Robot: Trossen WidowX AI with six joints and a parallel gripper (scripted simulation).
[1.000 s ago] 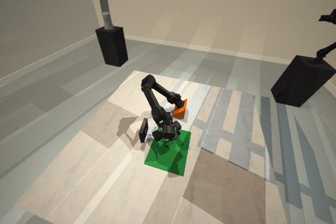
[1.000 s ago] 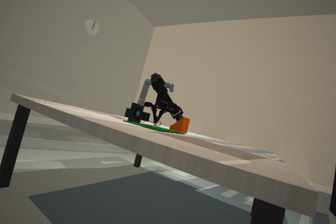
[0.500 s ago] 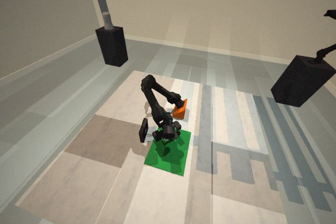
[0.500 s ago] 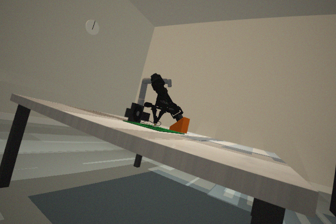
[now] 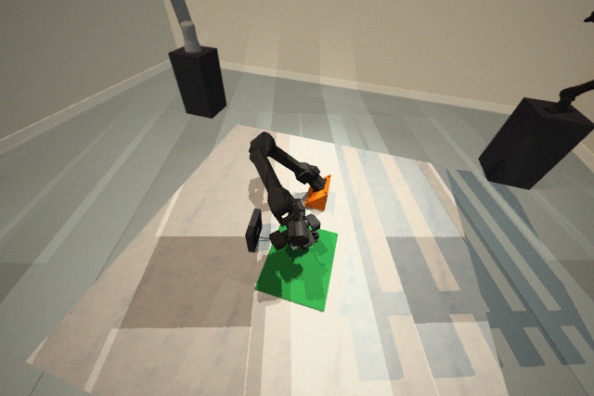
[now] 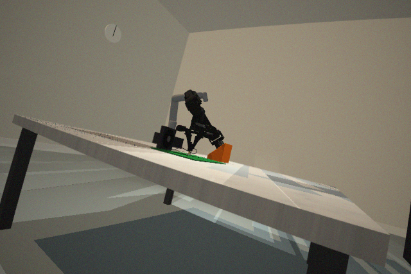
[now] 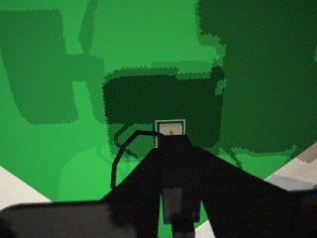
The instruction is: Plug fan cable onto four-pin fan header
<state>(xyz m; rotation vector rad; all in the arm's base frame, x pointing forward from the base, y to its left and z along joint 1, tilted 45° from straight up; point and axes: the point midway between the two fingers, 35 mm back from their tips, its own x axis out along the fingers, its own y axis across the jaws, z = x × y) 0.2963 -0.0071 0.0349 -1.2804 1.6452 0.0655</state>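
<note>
The four-pin header is 40 mm below my gripper tip, 10 mm to the right of it and 10 mm behind it. From my gripper tip the other things lie so: green board: 50 mm below, 40 mm ahead, 30 mm to the left; black fan: 150 mm to the right, 20 mm above, 10 mm ahead; black fan cable plug: 10 mm to the right, 10 mm behind, 10 mm above.
</note>
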